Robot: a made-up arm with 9 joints. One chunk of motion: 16 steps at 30 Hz.
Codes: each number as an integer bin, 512 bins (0 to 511) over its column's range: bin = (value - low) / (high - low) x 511, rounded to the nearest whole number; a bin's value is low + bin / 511 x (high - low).
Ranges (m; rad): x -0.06..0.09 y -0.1..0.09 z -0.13..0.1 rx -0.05..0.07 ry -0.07..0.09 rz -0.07..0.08
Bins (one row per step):
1: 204 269 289 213 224 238
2: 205 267 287 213 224 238
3: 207 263 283 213 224 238
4: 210 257 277 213 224 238
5: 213 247 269 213 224 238
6: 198 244 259 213 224 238
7: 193 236 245 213 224 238
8: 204 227 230 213 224 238
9: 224 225 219 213 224 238
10: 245 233 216 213 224 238
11: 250 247 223 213 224 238
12: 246 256 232 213 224 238
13: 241 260 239 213 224 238
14: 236 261 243 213 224 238
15: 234 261 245 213 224 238
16: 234 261 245 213 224 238
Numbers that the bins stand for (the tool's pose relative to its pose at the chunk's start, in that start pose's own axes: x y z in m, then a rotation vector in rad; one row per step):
1: -0.0001 0.0000 0.0001 0.0000 0.0001 -0.0001
2: 0.0002 -0.0007 -0.0008 0.0000 0.0001 -0.0001
3: 0.0008 -0.0022 -0.0026 0.0000 0.0001 -0.0001
4: 0.0016 -0.0044 -0.0053 0.0000 0.0001 -0.0001
5: 0.0025 -0.0082 -0.0089 0.0000 0.0001 -0.0001
6: -0.0019 -0.0093 -0.0134 0.0000 0.0001 -0.0001
7: -0.0033 -0.0123 -0.0197 0.0000 0.0001 -0.0001
8: -0.0001 -0.0156 -0.0265 0.0000 0.0001 -0.0001
9: 0.0058 -0.0163 -0.0314 0.0000 0.0001 -0.0001
10: 0.0119 -0.0134 -0.0328 0.0000 0.0001 -0.0001
11: 0.0134 -0.0082 -0.0296 0.0000 0.0001 -0.0001
12: 0.0122 -0.0048 -0.0256 0.0000 0.0001 -0.0001
13: 0.0107 -0.0033 -0.0224 0.0000 0.0001 -0.0001
14: 0.0093 -0.0030 -0.0206 0.0000 0.0001 -0.0001
15: 0.0087 -0.0030 -0.0197 0.0000 0.0001 -0.0001
16: 0.0087 -0.0030 -0.0197 0.0000 0.0001 -0.0001

